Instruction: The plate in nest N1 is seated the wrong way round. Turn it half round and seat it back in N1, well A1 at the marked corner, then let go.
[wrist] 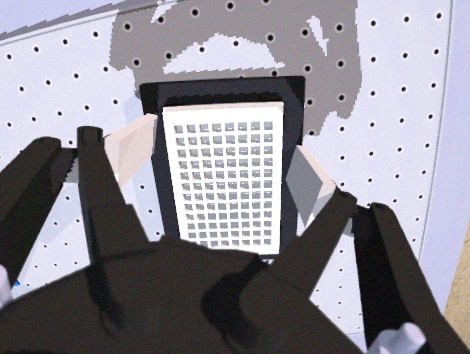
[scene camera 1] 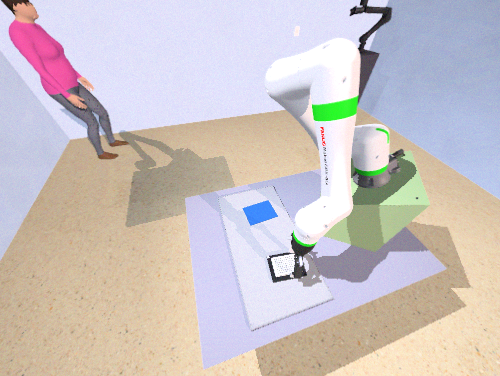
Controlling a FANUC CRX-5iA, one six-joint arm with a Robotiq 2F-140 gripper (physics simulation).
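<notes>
The white plate (scene camera 1: pixel 283 266) (wrist: pixel 227 185), with a grid of square wells, lies inside the black frame of the nest (scene camera 1: pixel 271 271) (wrist: pixel 225 90). In the wrist view the nest's dark rim shows around its far edge and both sides; the gripper body hides part of the near edge. No corner mark or well label can be made out. My gripper (scene camera 1: pixel 299 270) (wrist: pixel 224 148) is open over the nest, one pale finger pad at each long side of the plate. A gap shows between each pad and the plate, and nothing is held.
The nest stands on a pale board with holes (scene camera 1: pixel 250 300) (wrist: pixel 400 125). A blue rectangle (scene camera 1: pixel 260 212) lies toward the board's far end. A lilac mat (scene camera 1: pixel 215 320) surrounds the board. The arm's green pedestal (scene camera 1: pixel 395 220) is at the right. A person in pink (scene camera 1: pixel 42 55) is at the back left.
</notes>
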